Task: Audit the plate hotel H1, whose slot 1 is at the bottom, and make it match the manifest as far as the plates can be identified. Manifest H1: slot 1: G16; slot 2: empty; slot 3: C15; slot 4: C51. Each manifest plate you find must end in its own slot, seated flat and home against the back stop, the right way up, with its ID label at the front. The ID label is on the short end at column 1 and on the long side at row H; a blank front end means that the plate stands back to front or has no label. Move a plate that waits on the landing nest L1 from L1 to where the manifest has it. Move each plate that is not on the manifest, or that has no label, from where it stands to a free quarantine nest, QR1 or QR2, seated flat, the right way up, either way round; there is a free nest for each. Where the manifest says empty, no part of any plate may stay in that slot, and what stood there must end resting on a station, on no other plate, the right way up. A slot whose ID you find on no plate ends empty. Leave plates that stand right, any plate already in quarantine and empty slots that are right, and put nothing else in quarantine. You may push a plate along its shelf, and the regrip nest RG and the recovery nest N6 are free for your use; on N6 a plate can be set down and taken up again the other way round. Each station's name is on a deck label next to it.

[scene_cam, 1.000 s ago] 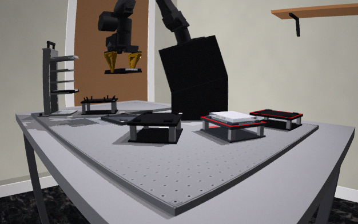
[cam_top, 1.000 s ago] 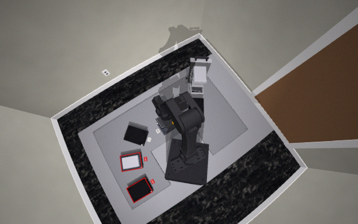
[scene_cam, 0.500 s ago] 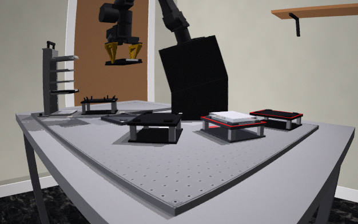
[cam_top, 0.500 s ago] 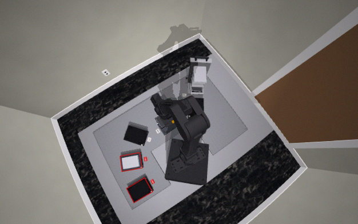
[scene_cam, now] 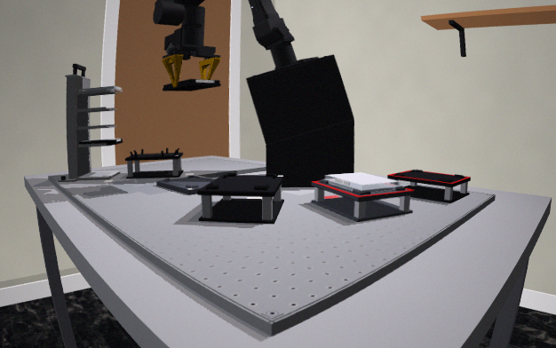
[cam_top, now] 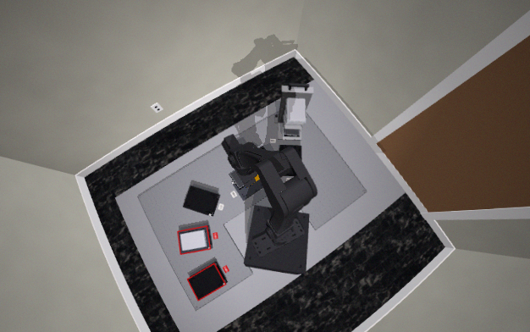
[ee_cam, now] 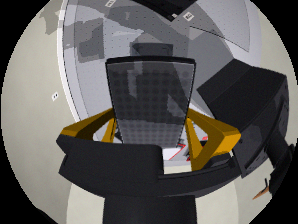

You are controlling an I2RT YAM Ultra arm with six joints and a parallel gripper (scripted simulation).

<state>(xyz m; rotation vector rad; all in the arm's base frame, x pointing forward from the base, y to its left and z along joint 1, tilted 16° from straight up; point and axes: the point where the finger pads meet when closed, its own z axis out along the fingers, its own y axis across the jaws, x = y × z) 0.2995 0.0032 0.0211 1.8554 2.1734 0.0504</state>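
My hand is 26 cm to the left of the pinned nest and 19 cm above it. From my hand the other things lie so: red-rimmed quarantine nest: 14 cm behind, 39 cm to the left, 21 cm below; then H1 deck label: 16 cm ahead, 23 cm to the right, 24 cm below; then grey plate hotel H1: 23 cm ahead, 38 cm to the right, 9 cm below.
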